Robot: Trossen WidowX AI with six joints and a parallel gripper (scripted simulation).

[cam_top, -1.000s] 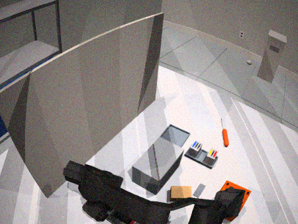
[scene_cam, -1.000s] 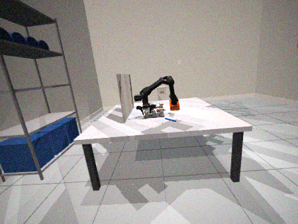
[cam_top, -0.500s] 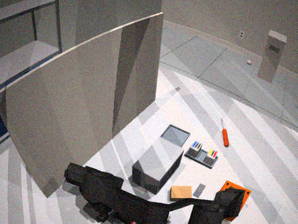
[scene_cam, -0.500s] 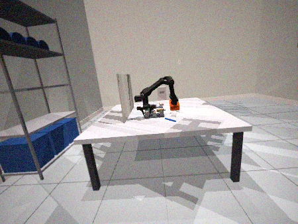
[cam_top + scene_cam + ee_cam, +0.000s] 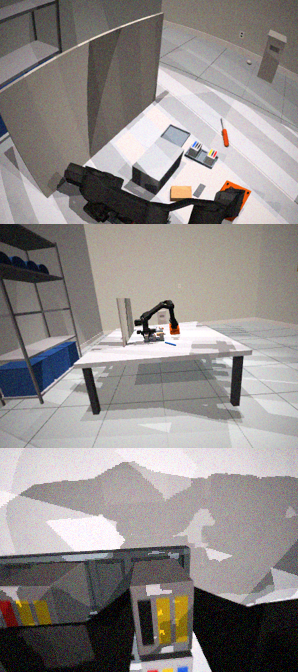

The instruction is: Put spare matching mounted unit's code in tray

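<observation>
Right now my gripper tip is 6 cm short of the square grey tray, 41 cm to the left of it and 1 cm above it. From my gripper tip the other things lie so: mounted unit (22 cm to the right, 3 cm above); then cardboard box (12 cm behind, 21 cm to the right); then tall grey panel (24 cm ahead, 21 cm to the right, 21 cm above).
</observation>
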